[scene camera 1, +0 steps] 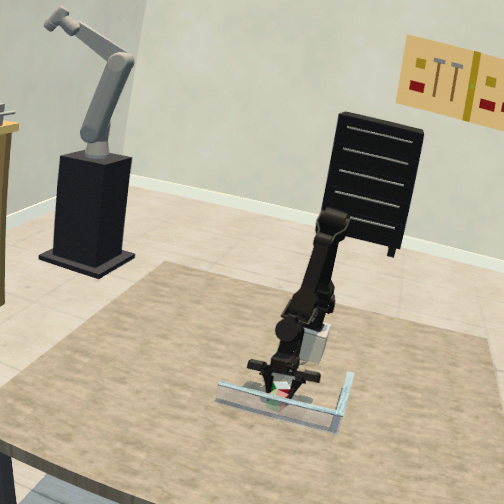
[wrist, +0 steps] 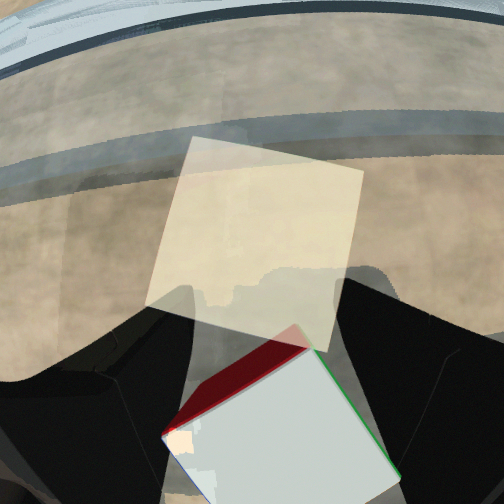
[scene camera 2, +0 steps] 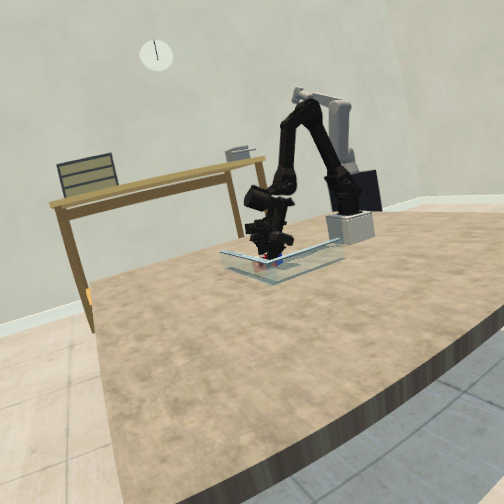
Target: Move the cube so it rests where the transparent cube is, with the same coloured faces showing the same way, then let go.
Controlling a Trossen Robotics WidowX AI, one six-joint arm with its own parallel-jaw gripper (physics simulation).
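The cube [wrist: 280,430] shows a white top face, a dark red side and a thin green edge in the wrist view. It sits between my gripper's two black fingers [wrist: 270,400], which close against its sides. The transparent cube [wrist: 255,240] is a pale cream square on the table just beyond it, overlapping its far corner and turned a little differently. In scene camera 1 my gripper [scene camera 1: 283,385] is low over the table, with red and green of the cube [scene camera 1: 282,392] showing under it. In scene camera 2 the gripper [scene camera 2: 268,250] is at the same spot.
A pale blue L-shaped rail [scene camera 1: 300,400] lies on the table around the gripper; it also shows in scene camera 2 [scene camera 2: 285,258]. A second grey arm on a black pedestal [scene camera 1: 90,200] stands off the table. A black rack [scene camera 1: 372,185] stands behind it.
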